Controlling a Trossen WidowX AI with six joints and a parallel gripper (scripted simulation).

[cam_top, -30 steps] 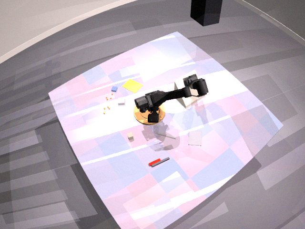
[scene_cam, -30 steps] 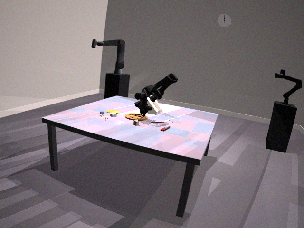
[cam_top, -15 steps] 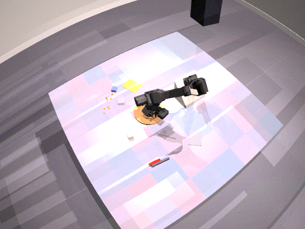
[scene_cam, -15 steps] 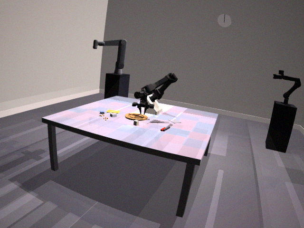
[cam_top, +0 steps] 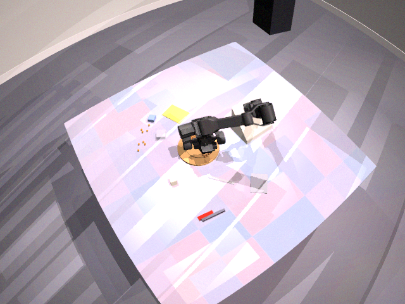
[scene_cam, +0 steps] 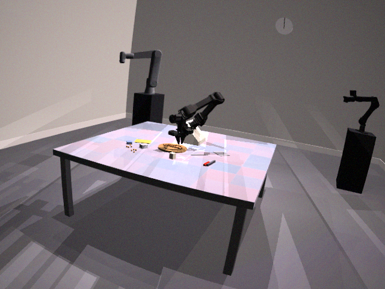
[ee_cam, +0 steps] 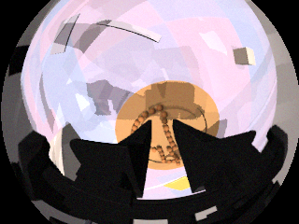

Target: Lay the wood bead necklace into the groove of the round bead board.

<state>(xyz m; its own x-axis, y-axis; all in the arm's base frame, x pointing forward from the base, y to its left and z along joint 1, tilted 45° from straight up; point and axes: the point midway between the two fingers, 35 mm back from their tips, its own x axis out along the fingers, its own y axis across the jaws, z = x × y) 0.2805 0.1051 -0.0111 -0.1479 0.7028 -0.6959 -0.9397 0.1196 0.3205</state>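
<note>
Right now the round bead board is 6 cm to the right of my gripper tip and 4 cm below it. From my gripper tip the other things lie so: cream cube 19 cm ahead, 6 cm to the left, 3 cm below; then white block 21 cm to the right, 13 cm ahead, 3 cm below; then thin rod 15 cm to the left, 4 cm below, 1 cm behind.
</note>
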